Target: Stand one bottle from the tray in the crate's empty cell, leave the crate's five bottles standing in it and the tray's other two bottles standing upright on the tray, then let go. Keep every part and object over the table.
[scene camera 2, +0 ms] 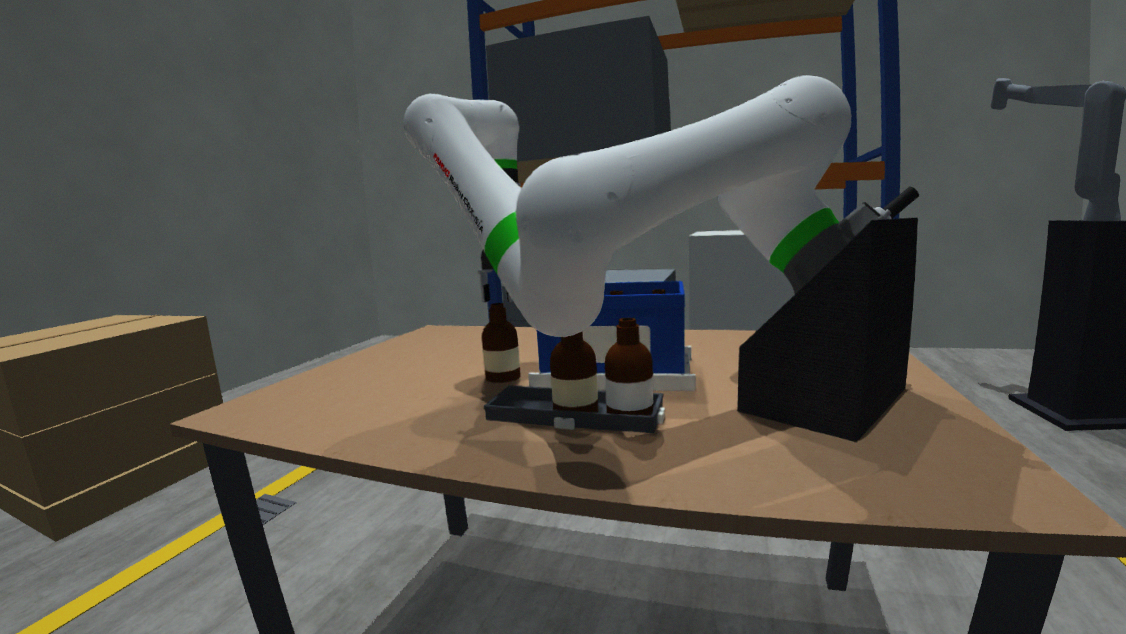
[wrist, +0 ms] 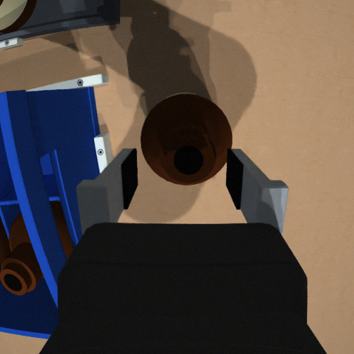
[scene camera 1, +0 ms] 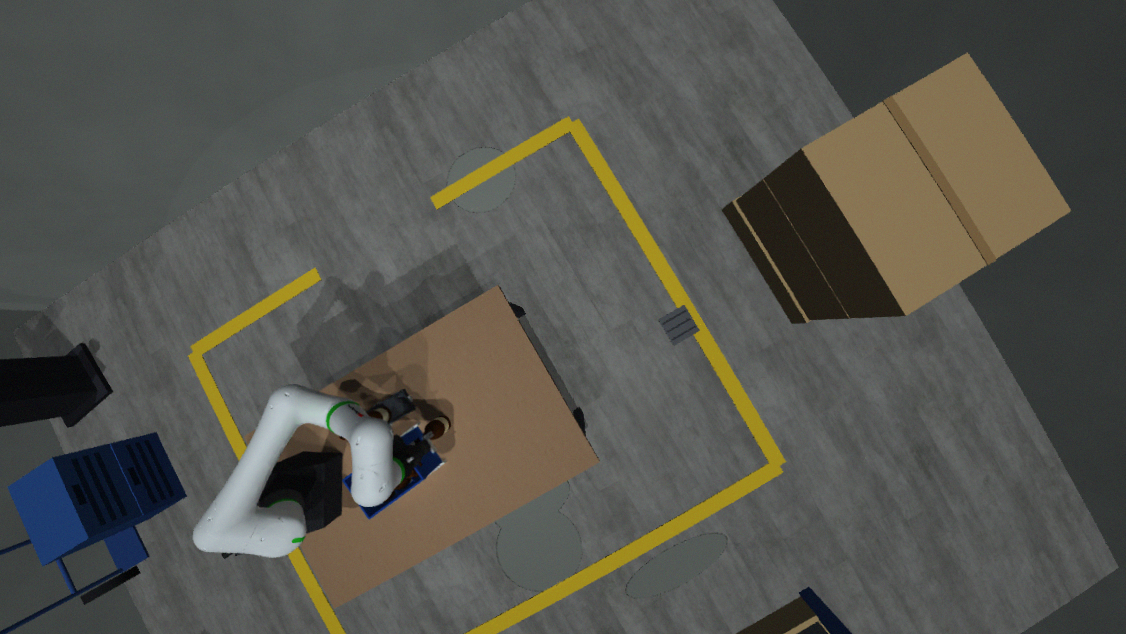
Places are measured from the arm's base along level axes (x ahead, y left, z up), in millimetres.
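Pixels of known places: gripper, between the fingertips: (scene camera 2: 498, 301) (scene camera 1: 425, 437); arm's base, origin of its link: (scene camera 2: 837, 276) (scene camera 1: 280, 508).
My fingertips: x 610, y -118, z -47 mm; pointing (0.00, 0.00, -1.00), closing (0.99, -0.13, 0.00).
Note:
For each thing: its middle in the pictures, then the offset to it from my fingertips. "*": a spot on its surface instead. Level surfaces: height alone.
- brown bottle, middle of its body: (scene camera 2: 499, 341) (scene camera 1: 435, 429) dx +4, dy +2, dz -83 mm
- dark tray, a spot on its surface: (scene camera 2: 512, 404) (scene camera 1: 407, 403) * dx -69, dy +167, dz -155 mm
- blue crate, middle of its body: (scene camera 2: 614, 331) (scene camera 1: 394, 470) dx -229, dy -31, dz -73 mm
- table, height of its surface: dz -160 mm
A brown bottle (scene camera 1: 435, 427) (scene camera 2: 501, 344) (wrist: 187, 117) stands upright on the table, off the tray and beside the crate. My gripper (scene camera 2: 495, 297) (wrist: 181, 166) is open and empty, pointing down at the bottle's mouth; in the wrist view the mouth lies between the fingers' lines. Two bottles (scene camera 2: 574, 381) (scene camera 2: 628, 374) stand upright on the dark tray (scene camera 1: 403, 404) (scene camera 2: 512, 404) (wrist: 92, 14). The blue crate (scene camera 1: 396, 502) (scene camera 2: 669, 338) (wrist: 67, 112) stands behind the tray. A crate bottle (wrist: 29, 257) shows in the wrist view; the arm and crate walls hide most others.
White brackets (scene camera 2: 614, 381) (wrist: 101, 150) lie along the crate's base, near the standing bottle. The black robot pedestal (scene camera 2: 835, 338) stands on the table (scene camera 1: 504, 393) (scene camera 2: 354, 409) to the right in scene view 2. The arm hangs over the crate and tray.

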